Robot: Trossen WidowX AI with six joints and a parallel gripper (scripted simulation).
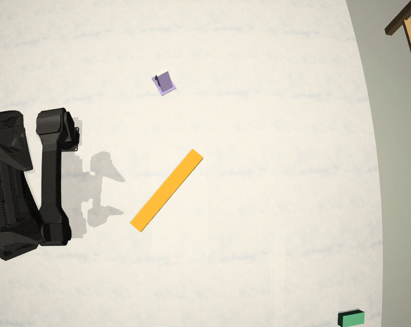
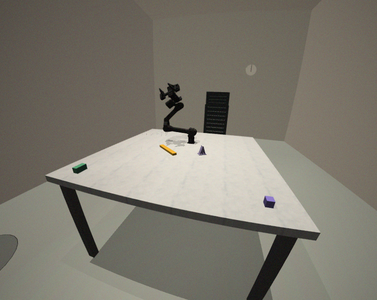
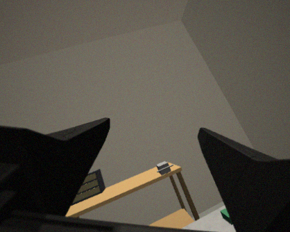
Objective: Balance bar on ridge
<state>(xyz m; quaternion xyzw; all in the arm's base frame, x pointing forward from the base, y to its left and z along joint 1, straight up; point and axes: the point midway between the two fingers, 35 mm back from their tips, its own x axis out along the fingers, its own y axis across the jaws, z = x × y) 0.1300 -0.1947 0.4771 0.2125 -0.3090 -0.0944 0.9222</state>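
The orange bar lies 49 cm below my gripper tip, 11 cm ahead of it and 7 cm to the left of it. Also, from my gripper tip: purple cube (71 cm to the left, 58 cm ahead, 48 cm below); green block (58 cm ahead, 48 cm below, 29 cm to the right).
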